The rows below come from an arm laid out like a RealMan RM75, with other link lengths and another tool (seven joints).
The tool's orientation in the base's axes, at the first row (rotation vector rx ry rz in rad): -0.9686 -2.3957 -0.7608
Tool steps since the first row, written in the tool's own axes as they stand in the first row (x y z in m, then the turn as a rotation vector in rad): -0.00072 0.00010 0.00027 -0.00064 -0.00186 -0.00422; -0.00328 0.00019 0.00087 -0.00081 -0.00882 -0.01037; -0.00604 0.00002 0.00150 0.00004 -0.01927 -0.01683; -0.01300 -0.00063 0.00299 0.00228 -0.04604 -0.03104; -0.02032 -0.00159 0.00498 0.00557 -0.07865 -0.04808; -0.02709 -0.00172 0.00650 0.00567 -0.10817 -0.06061; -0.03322 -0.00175 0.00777 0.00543 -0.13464 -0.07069
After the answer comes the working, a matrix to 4 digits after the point.
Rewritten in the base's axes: 0.00049 -0.00012 -0.00059 -0.00013 -0.00410 0.00220; 0.00212 -0.00093 -0.00249 -0.00392 -0.01227 0.00447; 0.00369 -0.00197 -0.00461 -0.01087 -0.02225 0.00644; 0.00749 -0.00480 -0.00996 -0.02916 -0.04629 0.00977; 0.01120 -0.00767 -0.01599 -0.05186 -0.07513 0.01395; 0.01525 -0.01008 -0.02109 -0.07108 -0.10080 0.01390; 0.01901 -0.01227 -0.02560 -0.08832 -0.12325 0.01280
The tool's axes in the first row as the columns of a matrix, in the base's axes (rounded; the answer above uses it unrounded):
-0.6556 0.7303 -0.1920
0.4857 0.6025 0.6333
0.5782 0.3219 -0.7497

